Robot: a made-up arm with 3 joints. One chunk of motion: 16 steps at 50 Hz.
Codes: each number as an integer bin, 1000 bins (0 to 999) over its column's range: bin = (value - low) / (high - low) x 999, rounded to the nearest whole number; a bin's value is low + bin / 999 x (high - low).
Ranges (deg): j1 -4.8..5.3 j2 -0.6..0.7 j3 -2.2..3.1
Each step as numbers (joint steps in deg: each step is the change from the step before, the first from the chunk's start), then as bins.
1 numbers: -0.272 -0.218 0.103
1 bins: 448 294 434
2 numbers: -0.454 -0.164 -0.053
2 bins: 430 335 405
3 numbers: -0.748 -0.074 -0.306
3 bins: 401 404 357
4 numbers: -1.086 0.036 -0.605
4 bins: 367 489 301
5 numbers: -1.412 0.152 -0.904
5 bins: 335 578 244
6 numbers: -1.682 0.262 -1.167
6 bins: 308 662 195
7 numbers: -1.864 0.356 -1.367
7 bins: 290 735 157
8 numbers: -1.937 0.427 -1.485
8 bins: 283 789 135
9 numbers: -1.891 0.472 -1.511
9 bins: 288 824 130
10 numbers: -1.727 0.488 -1.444
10 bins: 304 836 142
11 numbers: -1.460 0.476 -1.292
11 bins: 330 827 171
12 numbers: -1.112 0.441 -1.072
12 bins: 365 800 213
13 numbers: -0.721 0.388 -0.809
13 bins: 403 759 262
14 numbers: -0.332 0.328 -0.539
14 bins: 442 713 313
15 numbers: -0.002 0.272 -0.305
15 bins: 475 670 357
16 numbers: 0.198 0.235 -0.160
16 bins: 494 642 385
